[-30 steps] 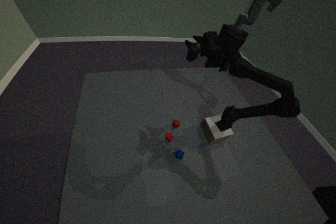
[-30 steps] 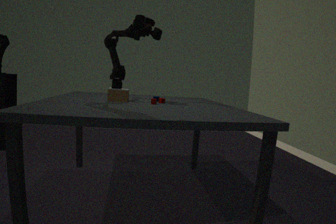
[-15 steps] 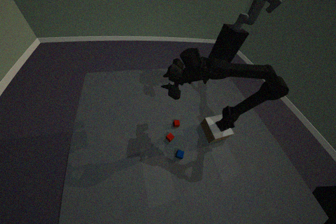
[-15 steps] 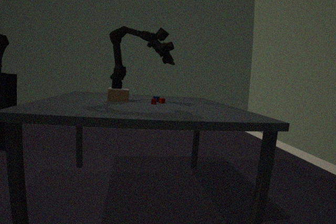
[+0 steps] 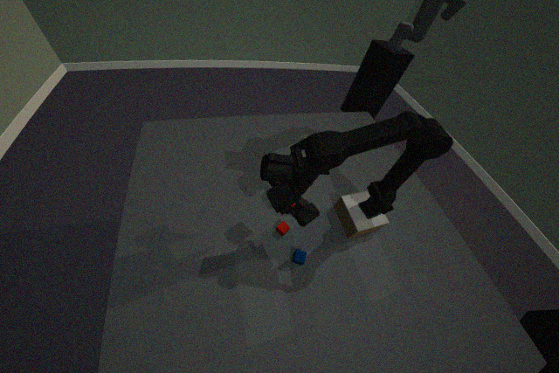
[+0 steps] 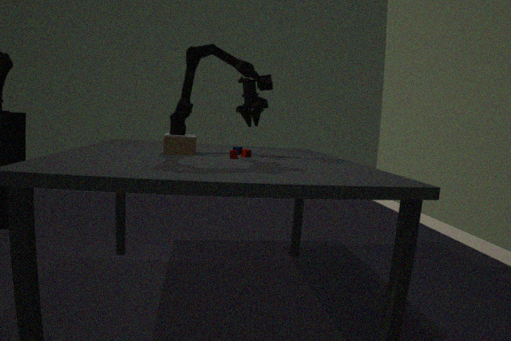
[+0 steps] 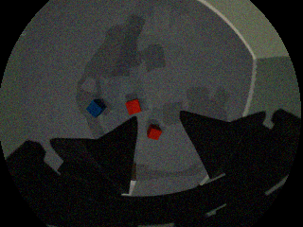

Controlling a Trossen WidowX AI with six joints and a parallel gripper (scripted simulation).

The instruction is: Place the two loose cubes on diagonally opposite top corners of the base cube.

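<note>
Now: gripper tip 3 cm past the blue cube, 14 cm to the right of it and 12 cm above it.
</note>
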